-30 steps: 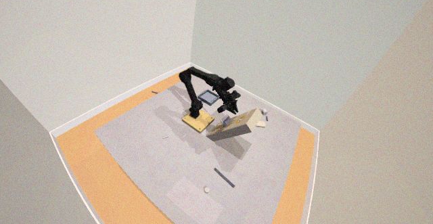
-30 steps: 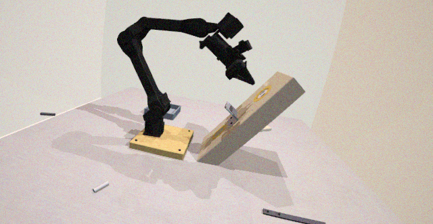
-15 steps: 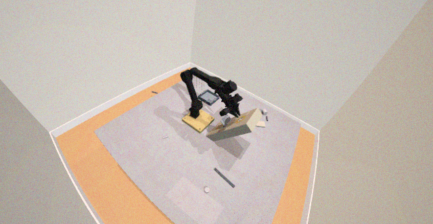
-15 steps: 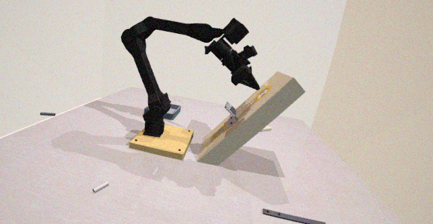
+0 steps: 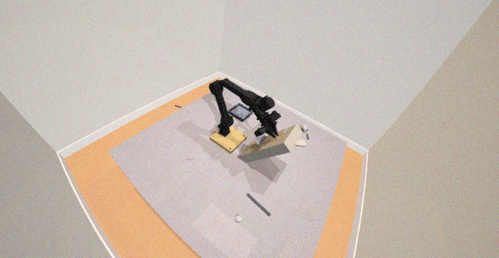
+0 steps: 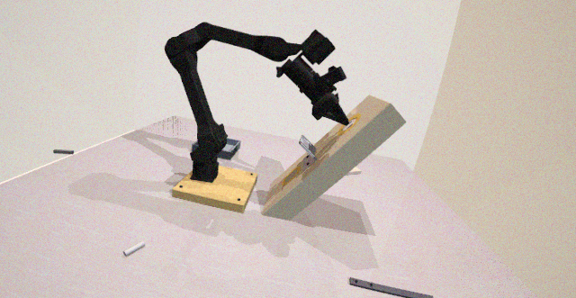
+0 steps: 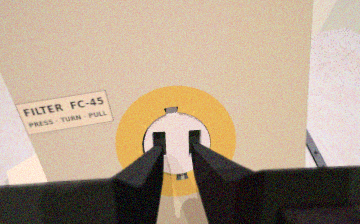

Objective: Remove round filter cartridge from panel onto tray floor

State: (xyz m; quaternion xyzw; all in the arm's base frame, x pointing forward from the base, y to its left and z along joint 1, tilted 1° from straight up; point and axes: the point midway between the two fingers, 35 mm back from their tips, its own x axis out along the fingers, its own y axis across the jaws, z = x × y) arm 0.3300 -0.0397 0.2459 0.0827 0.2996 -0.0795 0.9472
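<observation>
The filter cartridge lies 2 cm ahead of my gripper tip and 1 cm below it. Round my gripper tip: tray (38 cm behind, 33 cm to the left, 24 cm below); then service panel (3 cm behind, 9 cm below).
</observation>
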